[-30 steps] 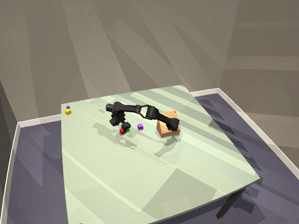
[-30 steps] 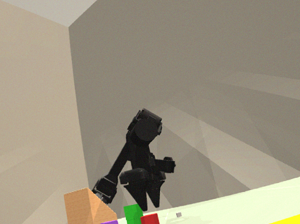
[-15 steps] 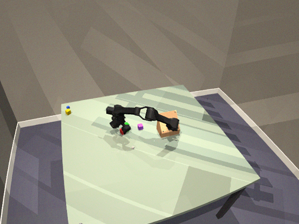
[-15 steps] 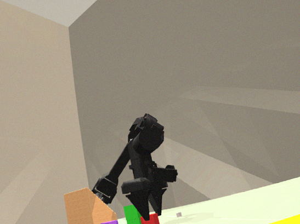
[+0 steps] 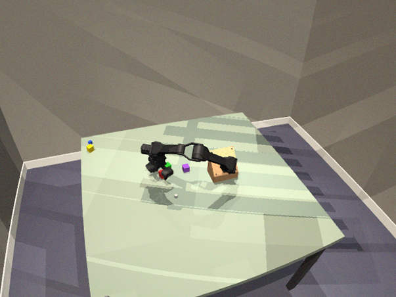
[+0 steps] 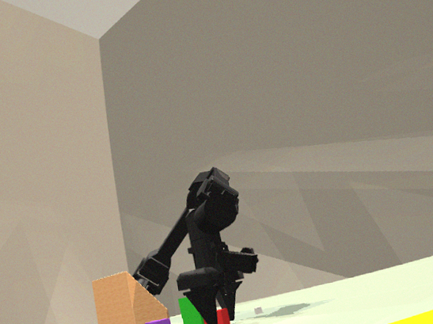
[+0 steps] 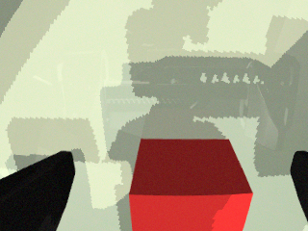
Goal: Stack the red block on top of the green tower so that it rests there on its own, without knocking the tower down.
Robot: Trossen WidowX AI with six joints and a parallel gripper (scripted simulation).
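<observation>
Right now the purple cube is 16 cm behind my gripper tip and 1 cm above it. Round my gripper tip: yellow cube 39 cm ahead, 40 cm to the right, 1 cm above; then red block 1 cm behind, 1 cm above.
</observation>
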